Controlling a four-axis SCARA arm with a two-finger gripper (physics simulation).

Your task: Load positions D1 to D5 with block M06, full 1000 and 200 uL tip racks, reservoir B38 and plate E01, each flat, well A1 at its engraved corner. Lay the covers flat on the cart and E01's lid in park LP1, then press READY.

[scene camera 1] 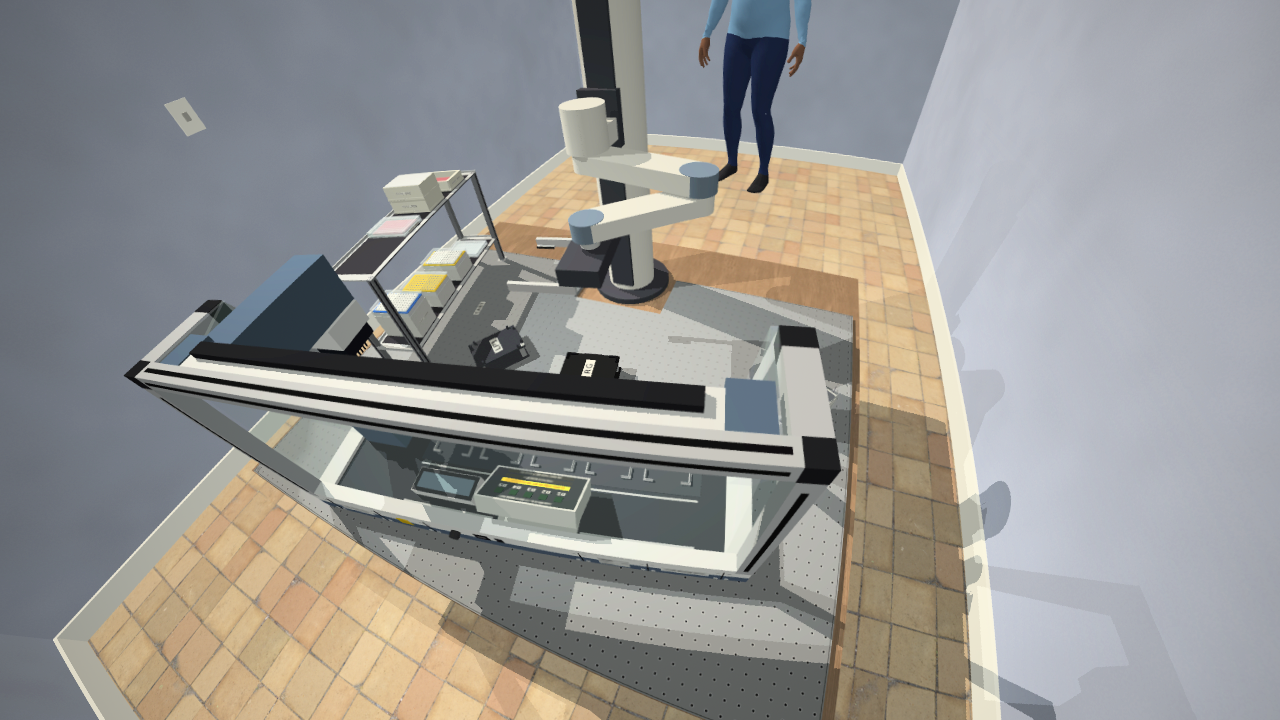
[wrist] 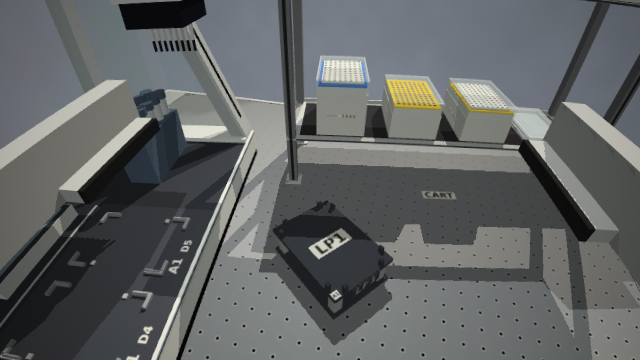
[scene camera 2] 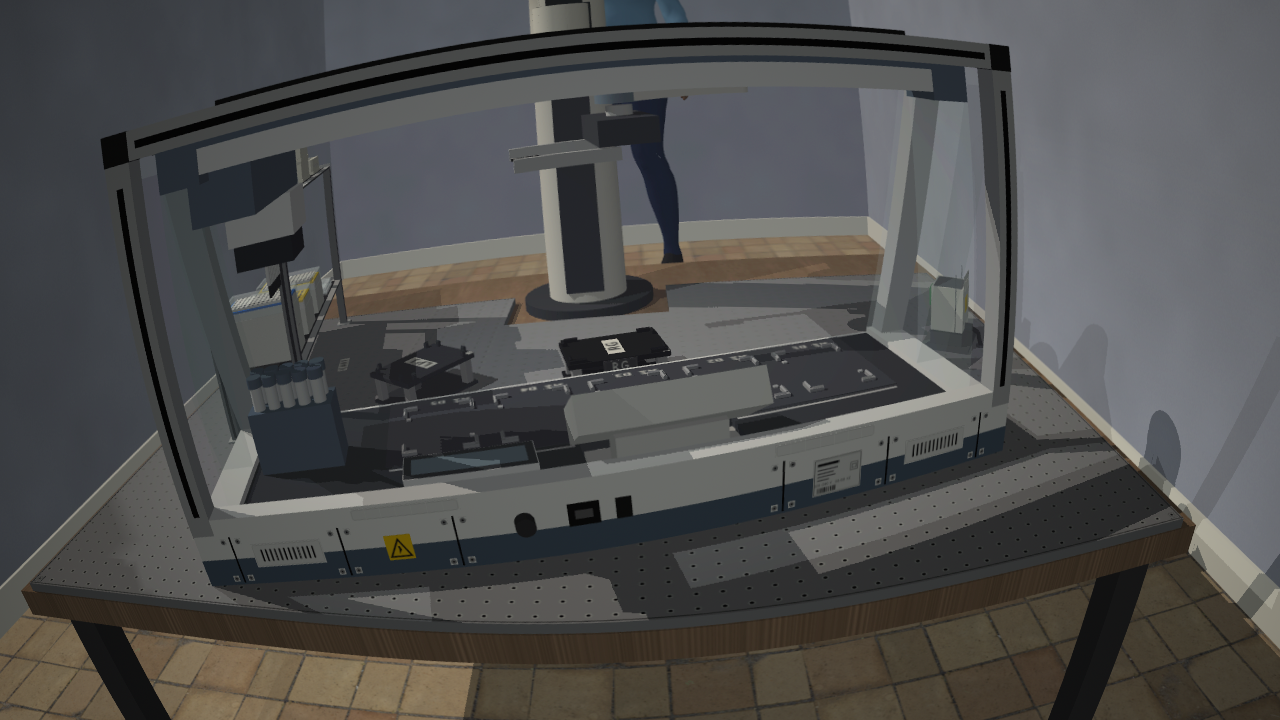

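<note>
My gripper (scene camera 1: 524, 264) (scene camera 2: 514, 159) (wrist: 334, 111) is open and empty, high over the table behind the deck. In the wrist view its fingers frame the lid park LP1 (wrist: 310, 232) (scene camera 1: 501, 347) and the cart's lower shelf. On that shelf stand a blue-rimmed 1000 rack (wrist: 342, 107) (scene camera 1: 400, 315), a rack with a yellow top (wrist: 412, 120) and a yellow-rimmed rack with white tips (wrist: 477, 122), all under clear covers. A clear-topped plate (wrist: 532, 124) lies right of them. The deck (wrist: 130, 235) shows corner brackets at D4 and D5, with no labware there. Block, reservoir and plate codes are unreadable.
The cart (scene camera 1: 398, 319) also bears pale boxes (scene camera 1: 411, 192) and a pink-topped item (scene camera 1: 396, 224) on top. The RG stand (scene camera 1: 604, 365) (scene camera 2: 640, 347) is behind the deck. A tube rack (scene camera 2: 295, 434) (wrist: 154, 150) and a pipette head (wrist: 162, 15) are at the deck's far end. A frame surrounds the deck.
</note>
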